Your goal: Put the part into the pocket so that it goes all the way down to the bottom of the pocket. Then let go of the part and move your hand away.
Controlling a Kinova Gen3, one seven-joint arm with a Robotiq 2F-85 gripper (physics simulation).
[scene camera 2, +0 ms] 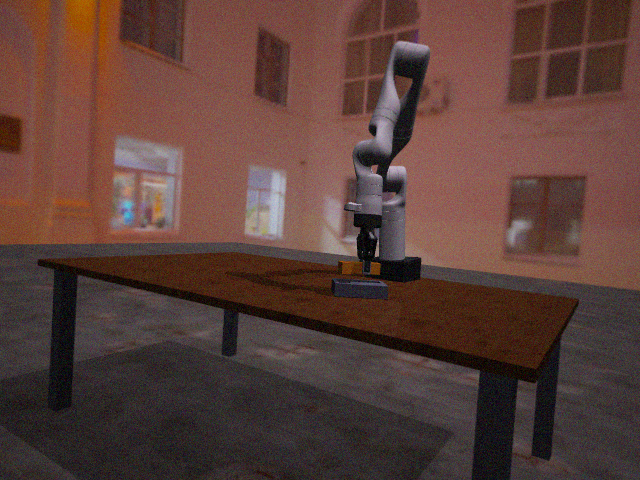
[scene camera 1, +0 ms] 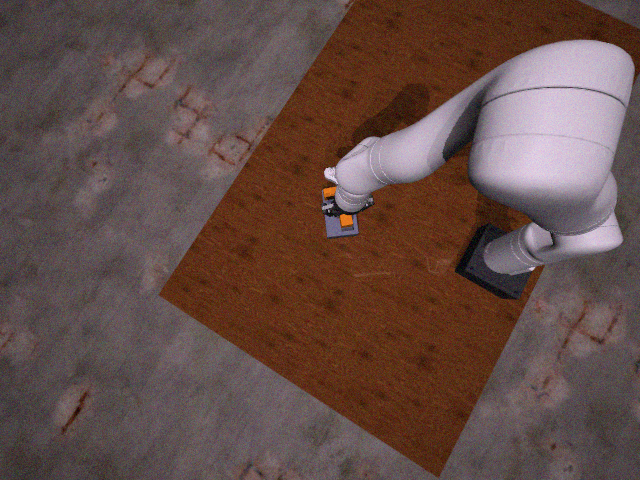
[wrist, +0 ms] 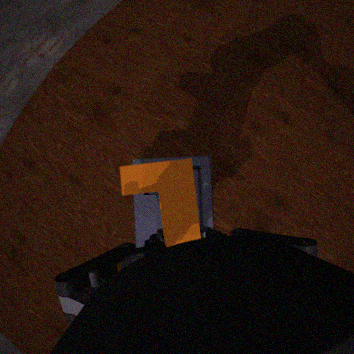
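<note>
The orange angular part is held between the fingers of my gripper, which points down. In the second scene view a small gap shows between the part and the blue-grey block below it. The block's pocket shows as a dark recess along the right of the part in the wrist view. There the part's short arm sticks out past the block's left edge. The rest of the pocket is hidden under the part and the gripper.
The block stands on the brown wooden table. The arm's dark base stands at the table's edge, beyond the block in the second scene view. The arm's shadow falls on the table beside the block.
</note>
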